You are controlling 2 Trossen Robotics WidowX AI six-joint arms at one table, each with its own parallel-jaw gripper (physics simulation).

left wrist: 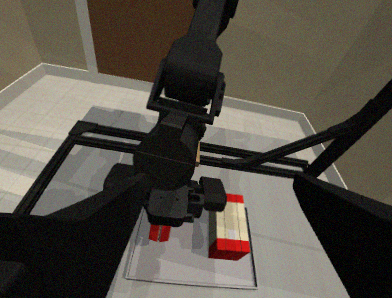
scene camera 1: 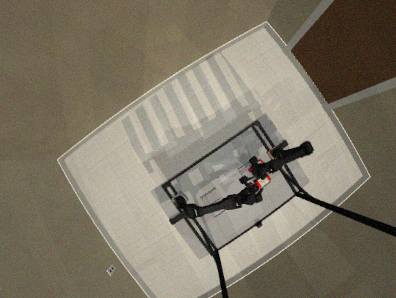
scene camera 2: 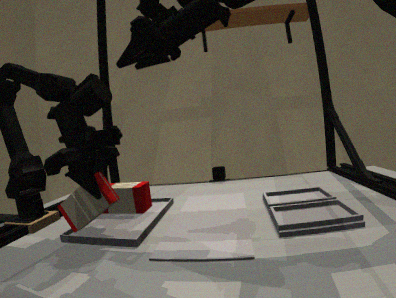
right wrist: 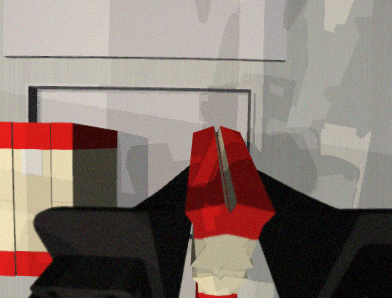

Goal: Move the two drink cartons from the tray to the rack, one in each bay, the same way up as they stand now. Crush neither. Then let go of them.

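Where they show: left gripper, fingertip midpoint: [left wrist: 219, 180] [scene camera 1: 258, 182] [scene camera 2: 127, 67]; right gripper, fingertip midpoint: [left wrist: 160, 223] [scene camera 1: 251, 169] [scene camera 2: 103, 196] [right wrist: 217, 169]; left arm's base at its link origin: [scene camera 1: 179, 200]; right arm's base at its link origin: [scene camera 1: 275, 153] [scene camera 2: 31, 216].
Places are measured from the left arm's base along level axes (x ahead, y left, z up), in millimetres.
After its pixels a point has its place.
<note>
My right gripper [scene camera 2: 87, 183] [right wrist: 217, 169] @[x 609, y -186, z 39 mm] is shut on a red and cream drink carton [scene camera 2: 84, 207] @[x 651, y -175, z 21 mm] [right wrist: 212, 165] @[x 601, y -193, z 69 mm] [left wrist: 159, 233] @[x 590, y -185, z 41 mm]. It holds the carton tilted over the left end of the grey tray [scene camera 2: 117, 240] @[x 572, y -134, z -32 mm] [left wrist: 189, 284] @[x 519, y -246, z -28 mm]. In the right wrist view the carton's sides look pinched in between the fingers. The second carton [scene camera 2: 135, 196] @[x 580, y -291, z 7 mm] [left wrist: 230, 233] @[x 593, y -321, z 30 mm] [right wrist: 76, 165] @[x 598, y -294, z 26 mm] [scene camera 1: 263, 181] @[x 618, y -332, z 30 mm] lies in the tray at its far side. My left gripper [scene camera 2: 123, 63] @[x 537, y -212, z 294 mm] [scene camera 1: 257, 195] is open and empty, high above the tray. The rack [scene camera 2: 312, 229] @[x 230, y -113, z -35 mm] with two empty bays lies flat at the right.
A thin pale mat [scene camera 2: 203, 251] @[x 416, y -97, z -40 mm] lies between tray and rack. A small black block [scene camera 2: 218, 172] @[x 362, y -598, z -9 mm] stands at the table's back edge. Black frame posts [scene camera 2: 103, 88] [scene camera 2: 324, 88] @[x -55, y -539, z 262 mm] rise at both sides.
</note>
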